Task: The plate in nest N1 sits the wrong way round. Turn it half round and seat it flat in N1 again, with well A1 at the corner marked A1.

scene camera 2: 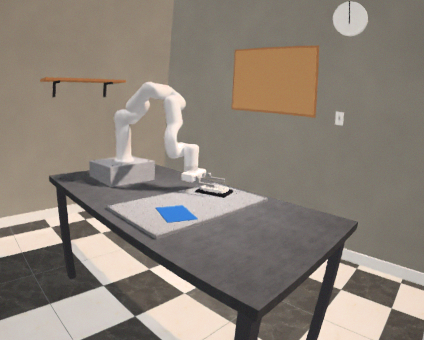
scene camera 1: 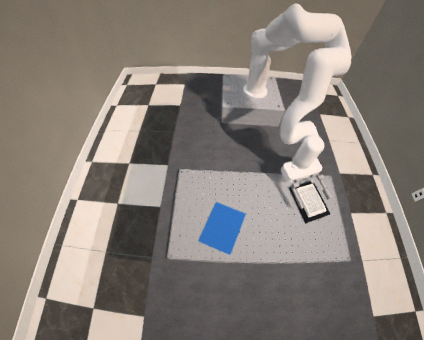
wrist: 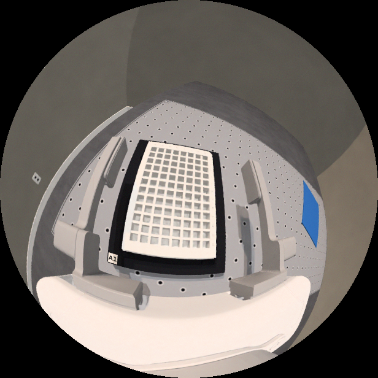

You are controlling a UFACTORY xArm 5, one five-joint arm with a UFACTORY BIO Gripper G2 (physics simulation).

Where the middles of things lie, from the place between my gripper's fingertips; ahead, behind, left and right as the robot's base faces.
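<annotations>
There's a white well plate [wrist: 171, 213], and my gripper is 30 mm past it, 10 mm to the left of it and 30 mm above it. The black nest N1 [wrist: 157, 264] is 30 mm behind my hand, 10 mm to the right of it and 50 mm below it. Then there's a flat blue rectangle [scene camera 1: 222, 228], which is 150 mm ahead of my hand, 340 mm to the right and 50 mm below.
</annotations>
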